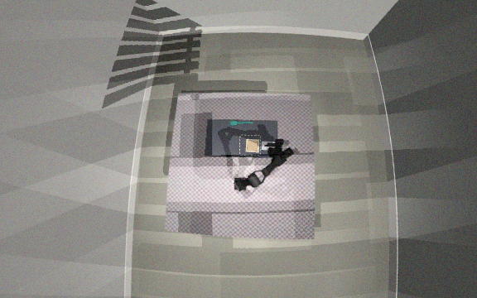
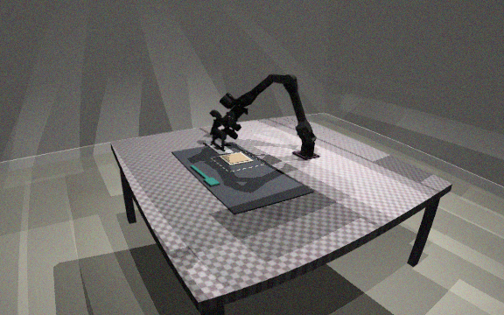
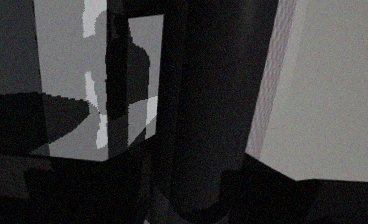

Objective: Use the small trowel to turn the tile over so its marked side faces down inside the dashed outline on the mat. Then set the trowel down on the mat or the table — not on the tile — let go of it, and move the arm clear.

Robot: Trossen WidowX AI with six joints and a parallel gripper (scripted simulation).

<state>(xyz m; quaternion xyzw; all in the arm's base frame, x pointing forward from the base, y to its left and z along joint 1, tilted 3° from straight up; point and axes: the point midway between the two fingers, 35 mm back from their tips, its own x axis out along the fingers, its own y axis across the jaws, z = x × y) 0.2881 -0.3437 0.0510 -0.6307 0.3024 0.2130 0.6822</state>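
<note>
The tile is 20 cm to the left of my gripper tip and 5 cm below it. The rest, counted from my gripper tip: dark mat (8 cm ahead, 29 cm to the left, 7 cm below); slim teal tool (22 cm ahead, 29 cm to the left, 5 cm below).
</note>
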